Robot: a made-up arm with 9 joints. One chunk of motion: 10 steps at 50 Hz.
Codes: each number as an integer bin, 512 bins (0 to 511) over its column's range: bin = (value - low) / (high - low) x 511, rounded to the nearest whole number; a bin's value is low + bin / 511 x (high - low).
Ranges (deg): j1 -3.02..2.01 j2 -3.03..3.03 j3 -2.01..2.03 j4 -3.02..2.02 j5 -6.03..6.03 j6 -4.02..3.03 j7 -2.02..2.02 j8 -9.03..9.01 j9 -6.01..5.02
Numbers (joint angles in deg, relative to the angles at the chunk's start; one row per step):
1: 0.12 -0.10 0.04 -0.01 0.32 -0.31 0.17 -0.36 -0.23
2: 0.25 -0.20 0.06 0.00 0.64 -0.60 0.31 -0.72 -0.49
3: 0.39 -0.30 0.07 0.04 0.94 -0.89 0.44 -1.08 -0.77
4: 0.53 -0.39 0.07 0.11 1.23 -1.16 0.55 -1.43 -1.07
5: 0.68 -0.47 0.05 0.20 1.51 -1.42 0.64 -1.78 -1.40
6: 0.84 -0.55 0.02 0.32 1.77 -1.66 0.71 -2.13 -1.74
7: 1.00 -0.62 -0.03 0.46 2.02 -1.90 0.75 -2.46 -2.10
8: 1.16 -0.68 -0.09 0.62 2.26 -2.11 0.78 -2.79 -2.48
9: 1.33 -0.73 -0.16 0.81 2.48 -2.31 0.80 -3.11 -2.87
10: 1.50 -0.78 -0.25 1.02 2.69 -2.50 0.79 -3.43 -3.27
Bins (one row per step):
1: 319 247 259 305 269 269 277 246 268
2: 332 239 262 306 283 248 295 235 256
3: 346 230 263 310 295 227 311 225 243
4: 361 223 263 317 308 207 325 215 229
5: 376 216 261 326 319 188 336 205 214
6: 392 209 257 339 330 171 345 195 198
7: 408 203 250 353 341 154 350 186 181
8: 425 198 243 369 351 138 354 177 164
9: 442 194 234 388 361 124 357 168 145
10: 459 190 223 410 369 110 355 159 127

